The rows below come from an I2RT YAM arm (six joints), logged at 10 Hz.
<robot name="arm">
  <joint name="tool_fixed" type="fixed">
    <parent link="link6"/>
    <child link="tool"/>
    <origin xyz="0 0 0" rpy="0 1.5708 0"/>
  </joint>
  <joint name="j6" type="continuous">
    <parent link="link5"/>
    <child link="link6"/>
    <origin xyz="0.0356 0 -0.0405"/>
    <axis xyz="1 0 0"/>
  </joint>
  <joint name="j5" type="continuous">
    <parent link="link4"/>
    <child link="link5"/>
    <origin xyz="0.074 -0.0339 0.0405"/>
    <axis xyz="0 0 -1"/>
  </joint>
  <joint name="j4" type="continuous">
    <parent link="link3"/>
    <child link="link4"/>
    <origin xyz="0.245 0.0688 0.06"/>
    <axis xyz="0 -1 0"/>
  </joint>
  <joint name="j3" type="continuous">
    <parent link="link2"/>
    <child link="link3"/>
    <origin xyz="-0.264 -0.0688 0"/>
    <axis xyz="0 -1 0"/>
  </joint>
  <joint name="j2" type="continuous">
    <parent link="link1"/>
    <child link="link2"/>
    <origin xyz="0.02 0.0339 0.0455"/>
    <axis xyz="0 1 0"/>
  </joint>
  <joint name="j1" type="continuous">
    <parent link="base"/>
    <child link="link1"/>
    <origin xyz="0 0 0.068"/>
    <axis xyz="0 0 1"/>
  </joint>
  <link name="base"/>
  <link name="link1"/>
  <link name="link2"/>
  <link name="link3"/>
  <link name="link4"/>
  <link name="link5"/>
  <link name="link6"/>
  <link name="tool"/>
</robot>
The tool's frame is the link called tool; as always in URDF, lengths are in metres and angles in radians. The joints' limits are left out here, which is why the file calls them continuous.
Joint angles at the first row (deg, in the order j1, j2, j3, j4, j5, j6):
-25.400, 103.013, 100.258, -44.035, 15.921, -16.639
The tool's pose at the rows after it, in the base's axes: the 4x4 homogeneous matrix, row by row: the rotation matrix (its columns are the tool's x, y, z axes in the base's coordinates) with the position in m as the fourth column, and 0 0 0 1 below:
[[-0.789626, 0.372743, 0.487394, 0.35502], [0.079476, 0.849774, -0.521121, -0.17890], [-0.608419, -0.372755, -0.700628, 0.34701], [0, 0, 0, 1]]
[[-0.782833, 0.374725, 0.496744, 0.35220], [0.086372, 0.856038, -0.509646, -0.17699], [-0.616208, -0.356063, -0.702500, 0.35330], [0, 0, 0, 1]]
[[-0.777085, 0.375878, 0.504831, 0.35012], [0.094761, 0.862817, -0.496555, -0.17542], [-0.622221, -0.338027, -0.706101, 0.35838], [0, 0, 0, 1]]
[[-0.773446, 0.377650, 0.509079, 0.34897], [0.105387, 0.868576, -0.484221, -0.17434], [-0.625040, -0.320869, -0.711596, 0.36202], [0, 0, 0, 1]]
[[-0.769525, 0.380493, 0.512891, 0.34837], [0.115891, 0.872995, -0.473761, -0.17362], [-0.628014, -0.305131, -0.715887, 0.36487], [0, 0, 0, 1]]
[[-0.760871, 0.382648, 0.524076, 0.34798], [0.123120, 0.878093, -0.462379, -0.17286], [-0.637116, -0.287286, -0.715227, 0.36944], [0, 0, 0, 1]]
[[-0.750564, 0.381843, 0.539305, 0.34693], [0.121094, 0.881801, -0.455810, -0.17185], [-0.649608, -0.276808, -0.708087, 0.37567], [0, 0, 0, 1]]
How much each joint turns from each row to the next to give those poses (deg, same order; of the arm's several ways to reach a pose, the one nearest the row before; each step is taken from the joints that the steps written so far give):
-0.002, -0.636, 0.791, -1.182, -0.752, 0.584
0.001, -0.490, 0.866, -1.282, -0.851, 0.626
-0.003, -0.279, 0.896, -1.248, -0.905, 0.672
0.003, -0.013, 0.948, -1.245, -0.760, 0.726
0.000, 0.077, 0.850, -0.989, -0.650, 0.708
-0.003, 0.057, 1.098, -0.792, -0.884, 0.655
0.003, -0.169, 1.064, -0.484, -0.725, 0.187

